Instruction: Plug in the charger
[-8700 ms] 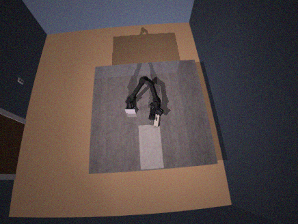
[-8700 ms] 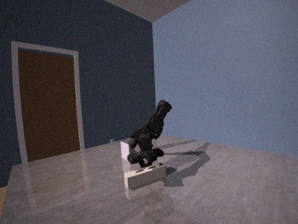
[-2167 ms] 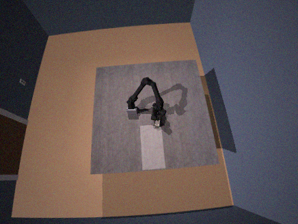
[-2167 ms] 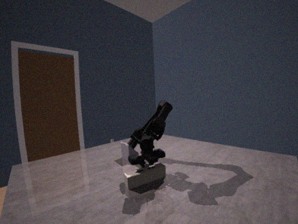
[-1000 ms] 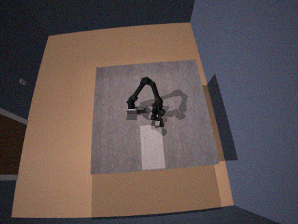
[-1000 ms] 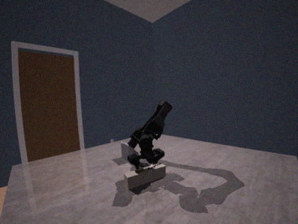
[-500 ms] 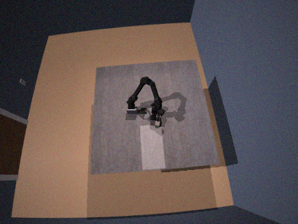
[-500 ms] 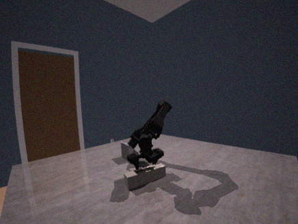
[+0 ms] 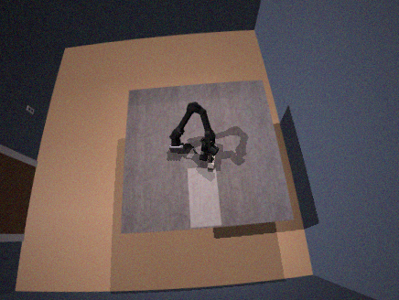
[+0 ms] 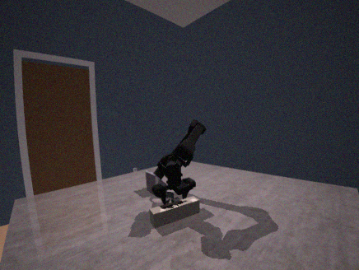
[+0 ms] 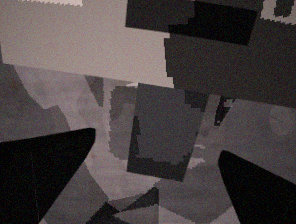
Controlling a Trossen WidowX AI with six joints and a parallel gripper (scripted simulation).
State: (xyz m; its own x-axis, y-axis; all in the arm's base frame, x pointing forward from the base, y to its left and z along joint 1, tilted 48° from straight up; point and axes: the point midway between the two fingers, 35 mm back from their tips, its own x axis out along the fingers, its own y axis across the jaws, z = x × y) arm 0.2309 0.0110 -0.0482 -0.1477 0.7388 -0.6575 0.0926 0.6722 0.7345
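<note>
The two-prong charger is 4 cm ahead of my gripper tip and 1 cm above it.
</note>
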